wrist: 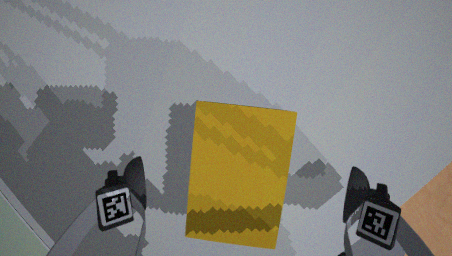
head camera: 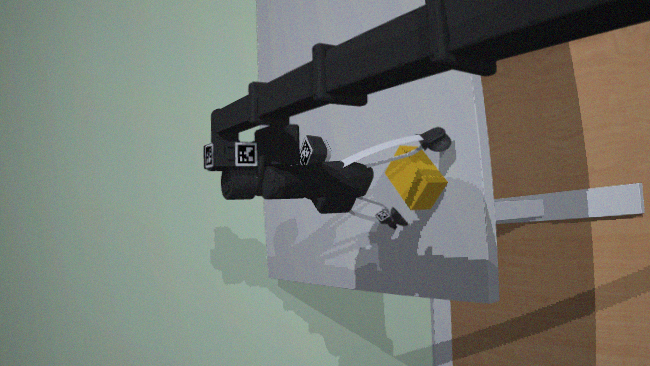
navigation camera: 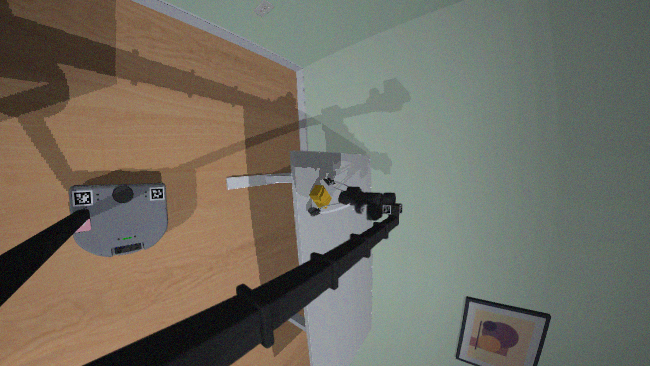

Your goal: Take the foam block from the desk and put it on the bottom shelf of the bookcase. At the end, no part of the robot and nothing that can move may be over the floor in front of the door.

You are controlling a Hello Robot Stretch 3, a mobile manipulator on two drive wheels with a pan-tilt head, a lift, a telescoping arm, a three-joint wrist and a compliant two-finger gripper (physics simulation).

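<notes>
The yellow foam block rests on the light grey desk, near the desk's end. My gripper is open, with its fingertips on opposite sides of the block. In the wrist view, a gap shows between each fingertip and the block, slightly wider on the right. The block lies a little above the middle of the line between the fingertips there. The exact fingertip height over the desk is hard to tell. The bookcase and the door do not show.
My telescoping arm reaches over the desk. A desk leg extends over the wooden floor. The green wall is behind the desk, with a framed picture. My base stands on the floor.
</notes>
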